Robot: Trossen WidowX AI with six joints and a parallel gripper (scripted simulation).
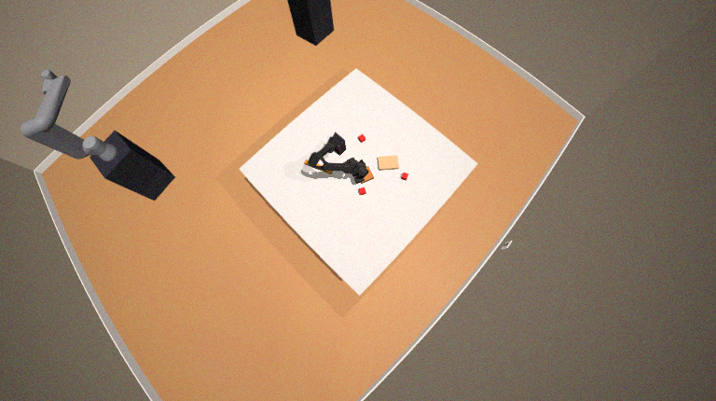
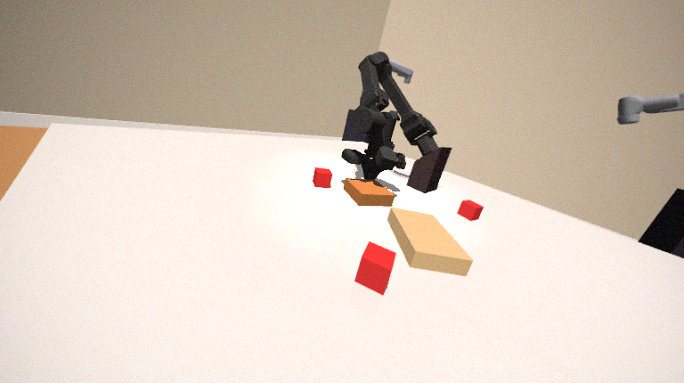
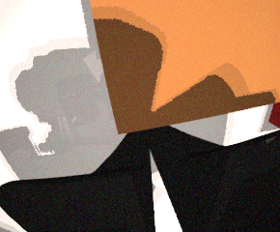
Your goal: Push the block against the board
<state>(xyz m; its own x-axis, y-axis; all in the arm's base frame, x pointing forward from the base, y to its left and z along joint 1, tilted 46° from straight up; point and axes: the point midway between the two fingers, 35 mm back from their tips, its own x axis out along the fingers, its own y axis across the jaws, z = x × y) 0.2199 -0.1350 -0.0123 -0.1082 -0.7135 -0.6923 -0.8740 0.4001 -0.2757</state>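
The orange square block is 6 cm ahead of my gripper tip, 4 cm to the left of it and 1 cm above it. Also, from my gripper tip: tan board 14 cm ahead, 21 cm to the left, 1 cm above; orange strip 25 cm behind, 12 cm to the right, 1 cm above.
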